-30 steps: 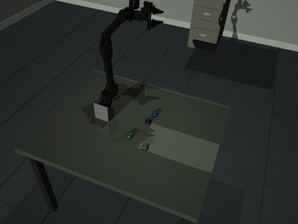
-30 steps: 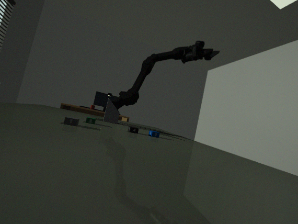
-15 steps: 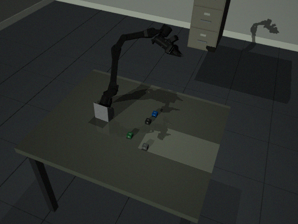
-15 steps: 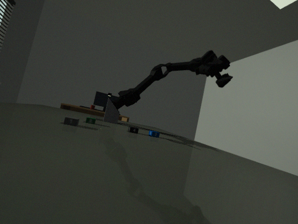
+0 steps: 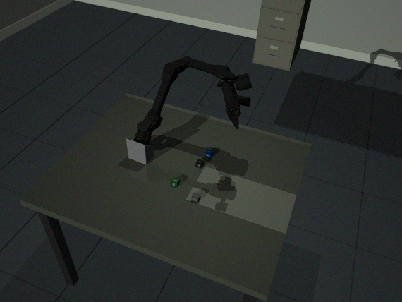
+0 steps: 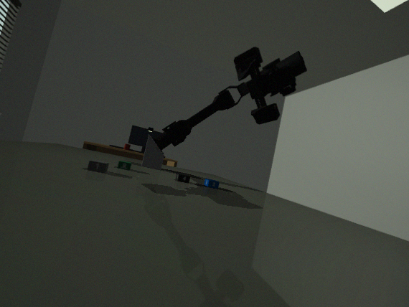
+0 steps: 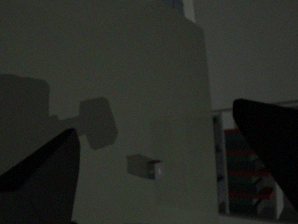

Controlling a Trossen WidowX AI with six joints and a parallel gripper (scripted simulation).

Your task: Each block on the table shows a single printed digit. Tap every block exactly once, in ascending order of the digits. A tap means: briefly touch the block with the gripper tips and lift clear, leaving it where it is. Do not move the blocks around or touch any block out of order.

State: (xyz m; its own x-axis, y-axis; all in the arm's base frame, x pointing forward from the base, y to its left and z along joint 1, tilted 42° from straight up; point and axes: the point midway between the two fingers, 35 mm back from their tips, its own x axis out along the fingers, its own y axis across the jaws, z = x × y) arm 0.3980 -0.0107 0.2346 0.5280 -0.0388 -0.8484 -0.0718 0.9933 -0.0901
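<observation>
Now: gripper tip 80 mm past the grey block marked 1, 270 mm to the left of it and 220 mm above it. The rest, counted from my gripper tip: green block: 200 mm behind, 220 mm to the right, 220 mm below; blue block marked 2: 130 mm behind, 20 mm to the left, 220 mm below; black block marked 4: 150 mm behind, 70 mm to the right, 220 mm below.
</observation>
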